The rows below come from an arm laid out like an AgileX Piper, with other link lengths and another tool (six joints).
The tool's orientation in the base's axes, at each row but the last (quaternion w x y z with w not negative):
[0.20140 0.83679 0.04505 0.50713]
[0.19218 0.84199 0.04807 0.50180]
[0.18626 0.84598 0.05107 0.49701]
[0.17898 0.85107 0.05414 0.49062]
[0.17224 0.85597 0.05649 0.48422]
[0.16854 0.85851 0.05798 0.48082]
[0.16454 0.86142 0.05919 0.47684]
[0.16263 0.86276 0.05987 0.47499]
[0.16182 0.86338 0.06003 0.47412]
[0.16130 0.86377 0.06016 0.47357]
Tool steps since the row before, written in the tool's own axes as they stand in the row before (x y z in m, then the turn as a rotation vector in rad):
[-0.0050 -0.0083 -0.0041 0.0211 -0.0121 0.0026]
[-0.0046 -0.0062 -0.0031 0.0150 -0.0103 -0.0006]
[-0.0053 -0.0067 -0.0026 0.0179 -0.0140 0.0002]
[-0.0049 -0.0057 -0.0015 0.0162 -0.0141 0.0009]
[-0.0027 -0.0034 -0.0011 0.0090 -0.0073 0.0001]
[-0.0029 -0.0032 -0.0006 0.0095 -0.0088 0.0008]
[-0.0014 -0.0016 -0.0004 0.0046 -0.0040 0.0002]
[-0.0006 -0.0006 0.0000 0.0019 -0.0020 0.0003]
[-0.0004 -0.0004 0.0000 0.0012 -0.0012 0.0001]
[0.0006 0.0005 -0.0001 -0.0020 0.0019 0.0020]
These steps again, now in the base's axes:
[-0.0049 0.0074 -0.0057 0.0140 0.0162 0.0118]
[-0.0042 0.0053 -0.0048 0.0080 0.0138 0.0088]
[-0.0042 0.0054 -0.0057 0.0105 0.0178 0.0095]
[-0.0033 0.0044 -0.0054 0.0103 0.0172 0.0078]
[-0.0021 0.0027 -0.0029 0.0053 0.0092 0.0047]
[-0.0018 0.0024 -0.0032 0.0063 0.0105 0.0042]
[-0.0010 0.0012 -0.0015 0.0029 0.0049 0.0022]
[-0.0003 0.0004 -0.0007 0.0014 0.0023 0.0007]
[-0.0002 0.0003 -0.0005 0.0008 0.0014 0.0005]
[0.0002 -0.0003 0.0007 0.0005 -0.0027 -0.0020]

